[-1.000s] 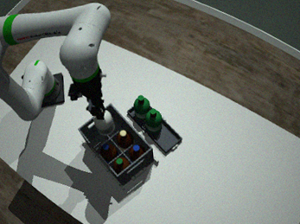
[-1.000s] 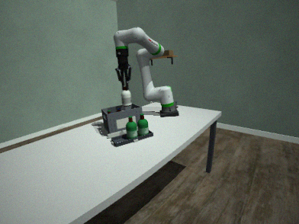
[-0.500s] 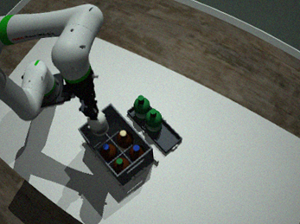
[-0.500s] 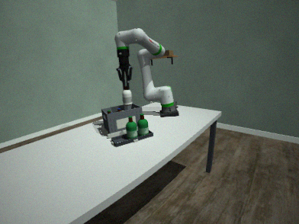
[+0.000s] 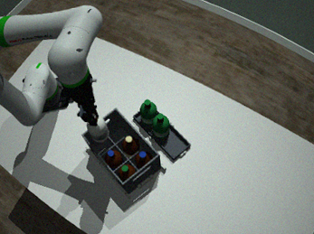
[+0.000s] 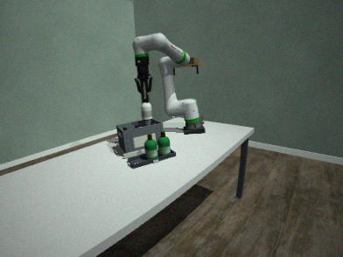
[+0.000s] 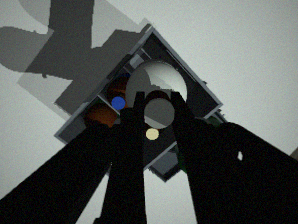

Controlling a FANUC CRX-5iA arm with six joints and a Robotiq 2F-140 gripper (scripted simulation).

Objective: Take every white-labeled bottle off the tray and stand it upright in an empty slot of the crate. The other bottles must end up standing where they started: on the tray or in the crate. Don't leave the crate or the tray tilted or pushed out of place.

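Now: hand 80 mm above the white-labeled bottle. Round my hand: dark tray 170 mm ahead, 180 mm to the left, 330 mm below; dark crate 80 mm ahead, 260 mm below.
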